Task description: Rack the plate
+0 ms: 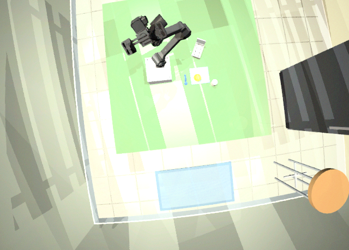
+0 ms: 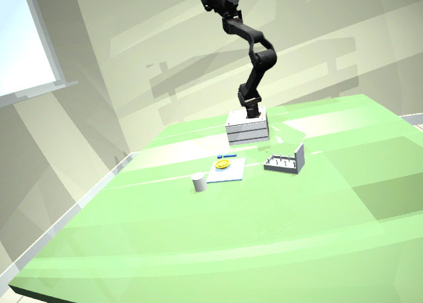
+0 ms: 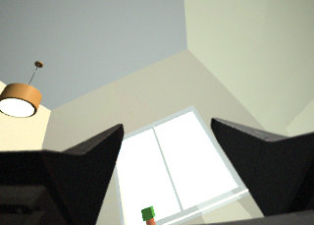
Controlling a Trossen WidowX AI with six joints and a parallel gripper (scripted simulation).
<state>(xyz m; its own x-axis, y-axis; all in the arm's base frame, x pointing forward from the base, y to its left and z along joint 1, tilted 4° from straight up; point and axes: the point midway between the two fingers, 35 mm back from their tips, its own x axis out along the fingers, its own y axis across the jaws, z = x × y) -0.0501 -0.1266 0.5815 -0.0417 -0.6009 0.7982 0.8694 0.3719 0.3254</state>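
Now: gripper tip 70 cm above the yellow plate, 31 cm short of it and 7 cm to the right of it. The rest, counted from my gripper tip: dish rack (69 cm below, 30 cm to the left, 30 cm ahead); then pale blue mat (71 cm below, 33 cm ahead, 9 cm to the left).
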